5 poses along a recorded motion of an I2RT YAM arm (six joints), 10 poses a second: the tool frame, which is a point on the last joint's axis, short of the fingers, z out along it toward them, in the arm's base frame.
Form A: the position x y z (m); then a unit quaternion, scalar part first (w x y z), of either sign.
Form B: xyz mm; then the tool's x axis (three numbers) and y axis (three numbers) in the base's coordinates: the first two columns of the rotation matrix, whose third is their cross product. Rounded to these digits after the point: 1 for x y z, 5 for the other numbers.
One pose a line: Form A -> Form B
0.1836 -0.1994 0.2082 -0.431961 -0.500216 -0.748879 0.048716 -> 183.6 -199.4 208.2 -0.12639 0.70712 -0.69571 0.79129 0.49482 0.35918
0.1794 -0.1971 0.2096 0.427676 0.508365 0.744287 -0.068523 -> 179.4 -197.1 209.6 -0.11732 0.69813 -0.70630 0.81535 0.47374 0.33283
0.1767 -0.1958 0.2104 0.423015 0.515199 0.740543 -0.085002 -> 176.7 -195.8 210.4 -0.11126 0.69114 -0.71411 0.83497 0.45469 0.30998
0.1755 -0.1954 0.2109 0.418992 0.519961 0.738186 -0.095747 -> 175.5 -195.4 210.9 -0.10817 0.68742 -0.71816 0.84789 0.44095 0.29436
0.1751 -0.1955 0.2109 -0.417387 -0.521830 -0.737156 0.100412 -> 175.1 -195.5 210.9 -0.10696 0.68552 -0.72015 0.85316 0.43522 0.28757
